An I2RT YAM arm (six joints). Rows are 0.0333 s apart.
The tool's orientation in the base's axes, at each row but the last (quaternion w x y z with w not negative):
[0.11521 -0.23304 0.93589 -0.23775]
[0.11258 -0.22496 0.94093 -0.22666]
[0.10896 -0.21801 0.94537 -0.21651]
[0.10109 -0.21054 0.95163 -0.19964]
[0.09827 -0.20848 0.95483 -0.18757]
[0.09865 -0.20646 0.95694 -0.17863]
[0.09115 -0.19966 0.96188 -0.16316]
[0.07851 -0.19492 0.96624 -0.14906]
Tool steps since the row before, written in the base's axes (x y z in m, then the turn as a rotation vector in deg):
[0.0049 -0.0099 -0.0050 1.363 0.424 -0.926]
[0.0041 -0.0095 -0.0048 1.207 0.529 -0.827]
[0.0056 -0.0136 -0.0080 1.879 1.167 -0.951]
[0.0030 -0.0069 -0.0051 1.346 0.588 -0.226]
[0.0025 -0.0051 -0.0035 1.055 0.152 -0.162]
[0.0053 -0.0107 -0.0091 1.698 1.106 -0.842]
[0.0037 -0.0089 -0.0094 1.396 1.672 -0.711]
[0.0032 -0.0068 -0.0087 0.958 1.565 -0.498]
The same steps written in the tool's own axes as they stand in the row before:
[0.0011 -0.0071 0.0098 -1.290 0.272 1.076]
[0.0015 -0.0068 0.0090 -1.214 0.366 0.901]
[0.0022 -0.0094 0.0137 -2.086 0.695 0.981]
[0.0009 -0.0047 0.0077 -1.434 0.099 0.377]
[0.0004 -0.0038 0.0055 -0.991 -0.188 0.380]
[0.0009 -0.0075 0.0130 -1.899 0.652 0.885]
[0.0014 -0.0057 0.0121 -1.875 1.204 0.533]
[0.0006 -0.0043 0.0106 -1.453 1.197 0.268]

